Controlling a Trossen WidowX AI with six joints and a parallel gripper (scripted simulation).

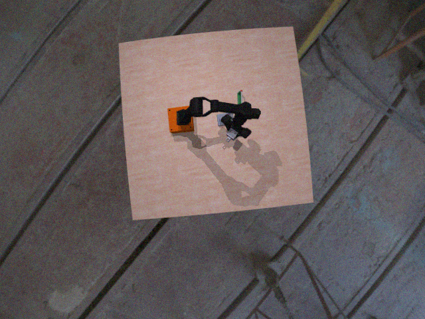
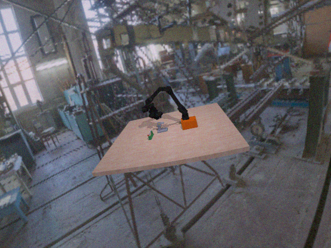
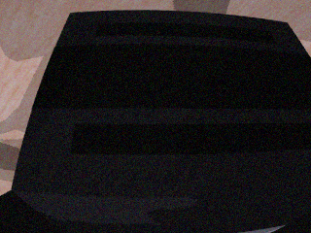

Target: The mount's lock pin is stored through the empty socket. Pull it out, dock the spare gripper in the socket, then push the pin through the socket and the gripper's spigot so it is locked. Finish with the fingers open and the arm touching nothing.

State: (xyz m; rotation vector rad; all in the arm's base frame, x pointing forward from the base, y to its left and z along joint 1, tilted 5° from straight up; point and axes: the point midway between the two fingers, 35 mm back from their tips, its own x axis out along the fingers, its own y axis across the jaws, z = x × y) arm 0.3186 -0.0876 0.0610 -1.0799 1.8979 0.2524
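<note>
Right now the mount is 30 mm behind my gripper tip, 130 mm to the left of it and 80 mm below it. Round my gripper tip: spare gripper (10 mm above); then green bar (70 mm ahead, 250 mm to the left, 100 mm below).
</note>
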